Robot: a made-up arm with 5 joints.
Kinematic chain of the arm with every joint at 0, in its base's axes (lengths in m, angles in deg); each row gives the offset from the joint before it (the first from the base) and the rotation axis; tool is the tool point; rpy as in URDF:
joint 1: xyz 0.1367 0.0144 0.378 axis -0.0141 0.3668 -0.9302
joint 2: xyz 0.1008 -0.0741 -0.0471 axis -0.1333 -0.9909 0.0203
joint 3: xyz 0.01 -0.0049 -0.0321 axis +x
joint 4: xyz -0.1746 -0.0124 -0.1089 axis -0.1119 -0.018 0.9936
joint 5: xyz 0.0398 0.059 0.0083 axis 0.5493 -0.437 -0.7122
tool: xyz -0.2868 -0.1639 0.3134 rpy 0 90 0
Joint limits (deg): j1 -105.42..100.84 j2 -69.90..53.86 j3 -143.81..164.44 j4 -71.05..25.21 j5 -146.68..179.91
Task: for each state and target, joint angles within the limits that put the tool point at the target. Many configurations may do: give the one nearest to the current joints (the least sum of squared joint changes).
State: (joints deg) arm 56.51 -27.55 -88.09 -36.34 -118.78
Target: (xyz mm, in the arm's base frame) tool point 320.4 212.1 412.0
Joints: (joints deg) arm 26.75 -16.52 -78.59 -42.74 -74.69
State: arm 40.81 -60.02 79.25 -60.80 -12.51
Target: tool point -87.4 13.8 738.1
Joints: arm 66.53 -33.81 77.58 -47.92 3.86
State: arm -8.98 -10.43 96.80 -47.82 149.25
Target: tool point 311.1 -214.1 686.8
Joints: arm 2.51 -1.18 112.95 -46.27 151.45
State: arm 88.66 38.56 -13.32 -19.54 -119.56
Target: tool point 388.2 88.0 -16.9
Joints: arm 64.42 53.86 -36.37 8.73 -146.68
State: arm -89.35 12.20 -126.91 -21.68 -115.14
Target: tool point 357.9 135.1 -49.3
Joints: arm -75.81 -4.53 -121.38 6.24 -125.80
